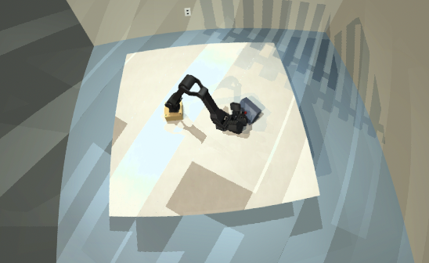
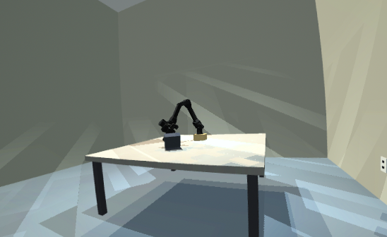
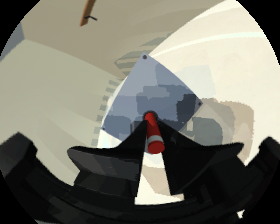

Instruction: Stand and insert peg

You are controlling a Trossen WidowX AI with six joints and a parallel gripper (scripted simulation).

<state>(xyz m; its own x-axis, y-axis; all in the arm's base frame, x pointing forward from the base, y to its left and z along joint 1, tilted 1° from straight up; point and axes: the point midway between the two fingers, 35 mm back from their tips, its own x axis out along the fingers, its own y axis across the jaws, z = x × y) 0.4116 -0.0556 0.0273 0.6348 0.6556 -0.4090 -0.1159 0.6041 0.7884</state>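
My gripper tip is now 10 mm to the left of the red peg, 10 mm below it and 10 mm past it. From my gripper tip the other things lie so: grey sloped panel 30 mm to the left, 30 mm ahead, 20 mm below.
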